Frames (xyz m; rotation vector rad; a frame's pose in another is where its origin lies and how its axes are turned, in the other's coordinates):
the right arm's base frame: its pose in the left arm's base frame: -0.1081 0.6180 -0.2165 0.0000 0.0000 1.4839
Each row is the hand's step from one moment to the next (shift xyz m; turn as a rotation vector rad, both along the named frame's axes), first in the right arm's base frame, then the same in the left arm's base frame.
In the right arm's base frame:
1: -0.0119 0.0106 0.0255 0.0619 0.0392 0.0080
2: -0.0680 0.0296 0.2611 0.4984 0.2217 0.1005
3: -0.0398 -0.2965 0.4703 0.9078 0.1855 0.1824
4: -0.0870 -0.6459 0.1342 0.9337 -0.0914 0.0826
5: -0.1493 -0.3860 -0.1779 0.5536 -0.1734 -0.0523
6: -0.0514 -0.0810 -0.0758 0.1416 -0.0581 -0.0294
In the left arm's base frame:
1: -0.0116 -0.0109 0.0255 -0.0337 0.0651 0.0080
2: -0.0354 -0.0652 0.2611 -0.1776 0.5158 0.1005
3: 0.2919 -0.0654 0.4703 -0.1060 0.9205 0.1824
4: 0.6359 -0.1427 0.1342 0.1721 0.9222 0.0826
5: 0.3716 -0.1822 -0.1779 0.2208 0.5365 -0.0523
6: 0.0762 -0.0582 -0.0758 0.0702 0.1360 -0.0294

